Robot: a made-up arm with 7 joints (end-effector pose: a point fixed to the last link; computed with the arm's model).
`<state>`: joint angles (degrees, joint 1 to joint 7).
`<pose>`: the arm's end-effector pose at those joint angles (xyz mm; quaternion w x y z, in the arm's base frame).
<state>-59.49 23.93 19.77 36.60 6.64 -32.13 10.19</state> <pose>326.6 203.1 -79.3 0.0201 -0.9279 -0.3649 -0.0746</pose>
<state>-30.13 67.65 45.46 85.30 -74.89 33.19 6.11</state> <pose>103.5 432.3 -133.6 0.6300 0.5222 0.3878 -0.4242</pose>
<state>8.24 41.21 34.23 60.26 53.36 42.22 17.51</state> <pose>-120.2 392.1 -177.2 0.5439 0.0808 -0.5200 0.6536</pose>
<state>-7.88 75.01 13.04 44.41 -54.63 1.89 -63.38</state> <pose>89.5 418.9 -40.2 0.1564 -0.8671 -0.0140 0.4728</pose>
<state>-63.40 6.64 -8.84 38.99 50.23 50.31 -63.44</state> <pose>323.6 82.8 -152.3 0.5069 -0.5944 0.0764 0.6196</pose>
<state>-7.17 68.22 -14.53 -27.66 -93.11 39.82 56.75</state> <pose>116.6 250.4 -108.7 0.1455 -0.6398 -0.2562 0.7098</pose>
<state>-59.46 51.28 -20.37 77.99 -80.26 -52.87 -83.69</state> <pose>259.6 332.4 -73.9 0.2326 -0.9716 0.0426 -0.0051</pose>
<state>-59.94 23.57 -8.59 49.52 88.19 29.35 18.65</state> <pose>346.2 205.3 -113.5 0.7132 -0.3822 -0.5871 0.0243</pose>
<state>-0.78 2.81 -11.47 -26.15 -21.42 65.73 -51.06</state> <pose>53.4 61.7 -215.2 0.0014 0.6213 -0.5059 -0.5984</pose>
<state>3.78 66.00 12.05 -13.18 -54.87 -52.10 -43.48</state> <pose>90.5 292.2 -19.2 0.3001 -0.9281 0.1733 -0.1360</pose>
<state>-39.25 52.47 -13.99 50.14 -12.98 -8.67 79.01</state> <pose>231.5 373.2 -111.0 0.1157 -0.5223 -0.8430 0.0568</pose>
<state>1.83 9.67 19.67 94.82 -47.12 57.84 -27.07</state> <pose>-141.5 102.5 -299.0 0.5711 -0.0752 0.0460 -0.8162</pose>
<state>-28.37 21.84 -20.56 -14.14 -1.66 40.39 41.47</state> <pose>226.9 138.2 -178.8 0.2218 -0.8316 -0.4054 0.3080</pose>
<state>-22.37 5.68 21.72 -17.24 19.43 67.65 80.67</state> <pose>133.2 203.8 -201.1 0.0783 -0.2651 -0.8969 0.3452</pose>
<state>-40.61 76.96 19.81 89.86 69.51 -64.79 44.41</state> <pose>137.3 438.9 -37.1 0.6146 -0.6207 -0.4849 0.0425</pose>
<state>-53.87 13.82 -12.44 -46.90 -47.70 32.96 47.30</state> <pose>224.2 48.3 -18.4 0.1616 0.9785 -0.0532 -0.1170</pose>
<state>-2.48 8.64 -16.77 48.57 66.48 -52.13 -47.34</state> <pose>-7.5 112.2 -320.6 0.5863 -0.4835 0.6083 0.2288</pose>
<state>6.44 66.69 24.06 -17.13 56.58 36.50 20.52</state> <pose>94.3 350.4 22.7 0.6431 -0.2939 -0.7031 -0.0752</pose>
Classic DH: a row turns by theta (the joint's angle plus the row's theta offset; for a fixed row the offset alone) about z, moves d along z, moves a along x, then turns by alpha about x. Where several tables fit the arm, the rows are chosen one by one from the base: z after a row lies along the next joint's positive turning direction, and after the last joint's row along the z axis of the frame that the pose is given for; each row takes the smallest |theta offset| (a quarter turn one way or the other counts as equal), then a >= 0, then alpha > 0; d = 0 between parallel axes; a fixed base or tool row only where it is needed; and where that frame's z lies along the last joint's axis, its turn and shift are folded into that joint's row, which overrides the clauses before.
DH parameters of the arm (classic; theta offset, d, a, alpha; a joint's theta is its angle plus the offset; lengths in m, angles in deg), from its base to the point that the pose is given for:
base (fixed): -4.07 0.0283 0.0055 -74.51
joint 1: -75.12 0.0861 -0.009 -90
joint 2: 74 -0.0042 0.0107 90
joint 3: -90 -0.2488 0.0093 90
joint 4: -90 0.0307 0.0105 90
joint 5: 0 0.1017 0.0055 -90
joint 6: -90 0.0103 0.0349 90
joint 7: -84.45 -0.0354 0.0175 141.9
tool (fixed): -105.09 -0.0368 0 0

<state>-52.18 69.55 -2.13 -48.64 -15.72 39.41 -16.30</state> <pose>186.7 210.5 64.1 0.5305 -0.8352 -0.1244 -0.0738</pose>
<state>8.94 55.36 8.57 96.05 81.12 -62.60 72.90</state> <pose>-96.8 390.3 -165.2 0.6812 -0.5705 -0.2618 0.3767</pose>
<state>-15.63 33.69 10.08 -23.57 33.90 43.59 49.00</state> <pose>147.4 276.2 -102.0 0.2507 -0.5324 -0.8078 0.0332</pose>
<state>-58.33 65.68 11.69 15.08 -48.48 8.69 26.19</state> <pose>253.6 337.0 77.1 0.1465 0.8958 0.4190 -0.0229</pose>
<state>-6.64 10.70 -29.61 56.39 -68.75 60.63 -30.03</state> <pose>-15.6 98.7 -317.4 0.3106 0.1269 -0.2592 -0.9057</pose>
